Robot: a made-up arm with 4 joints.
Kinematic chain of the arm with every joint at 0, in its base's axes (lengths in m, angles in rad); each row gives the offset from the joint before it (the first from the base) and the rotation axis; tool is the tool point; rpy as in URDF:
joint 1: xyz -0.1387 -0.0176 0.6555 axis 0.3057 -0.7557 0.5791
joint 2: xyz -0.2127 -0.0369 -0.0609 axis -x
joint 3: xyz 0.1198 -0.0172 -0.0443 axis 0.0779 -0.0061 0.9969
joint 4: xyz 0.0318 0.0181 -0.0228 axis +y
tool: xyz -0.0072 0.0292 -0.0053 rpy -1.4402 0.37 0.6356
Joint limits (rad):
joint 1: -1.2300..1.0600
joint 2: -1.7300..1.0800
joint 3: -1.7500..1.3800
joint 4: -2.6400..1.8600
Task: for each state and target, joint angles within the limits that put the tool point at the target. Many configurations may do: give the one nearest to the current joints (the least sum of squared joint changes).
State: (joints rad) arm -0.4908 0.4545 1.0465 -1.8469
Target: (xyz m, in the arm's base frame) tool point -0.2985 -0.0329 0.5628
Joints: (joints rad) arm -0.4195 0.5161 1.0647 -1.8364
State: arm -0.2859 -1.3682 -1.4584 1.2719
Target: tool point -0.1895 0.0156 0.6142
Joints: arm -0.4344 -1.7300 -0.7967 1.1475
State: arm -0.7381 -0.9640 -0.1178 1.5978
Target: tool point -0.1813 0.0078 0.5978
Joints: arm 0.0273 -1.5976 -0.6896 1.4564
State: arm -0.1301 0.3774 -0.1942 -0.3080
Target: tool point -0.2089 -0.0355 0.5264
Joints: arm -0.1365 0.0156 -0.2706 -0.2716
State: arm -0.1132 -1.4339 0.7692 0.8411
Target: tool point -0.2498 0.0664 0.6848
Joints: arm -0.8367 -1.6518 1.3551 0.8229
